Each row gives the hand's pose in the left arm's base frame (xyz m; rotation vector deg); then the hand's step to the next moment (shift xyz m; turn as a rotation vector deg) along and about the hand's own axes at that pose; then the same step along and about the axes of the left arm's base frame.
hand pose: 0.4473 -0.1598 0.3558 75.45 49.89 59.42
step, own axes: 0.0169 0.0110 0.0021 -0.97 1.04 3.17
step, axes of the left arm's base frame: 0.0064 0.0149 0.0122 2.56 -2.00 1.23
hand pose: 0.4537 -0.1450 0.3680 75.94 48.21 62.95
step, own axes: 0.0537 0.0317 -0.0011 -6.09 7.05 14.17
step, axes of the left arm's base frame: 0.0110 0.0486 0.0375 10.60 -10.78 7.69
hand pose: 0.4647 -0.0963 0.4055 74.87 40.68 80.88
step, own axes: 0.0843 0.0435 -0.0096 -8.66 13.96 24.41
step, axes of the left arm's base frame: -0.0105 0.0683 0.0657 17.98 -17.37 15.51
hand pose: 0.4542 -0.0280 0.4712 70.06 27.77 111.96
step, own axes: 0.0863 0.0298 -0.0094 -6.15 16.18 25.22
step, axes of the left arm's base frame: -0.0416 0.0482 0.0661 17.18 -16.91 18.83
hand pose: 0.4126 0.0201 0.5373 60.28 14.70 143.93
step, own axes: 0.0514 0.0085 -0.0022 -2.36 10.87 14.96
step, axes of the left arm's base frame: -0.0367 0.0145 0.0341 9.00 -10.62 12.40
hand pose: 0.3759 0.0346 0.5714 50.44 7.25 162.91
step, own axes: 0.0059 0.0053 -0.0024 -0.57 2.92 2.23
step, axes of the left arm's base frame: -0.0068 -0.0042 0.0020 1.35 -2.90 1.89
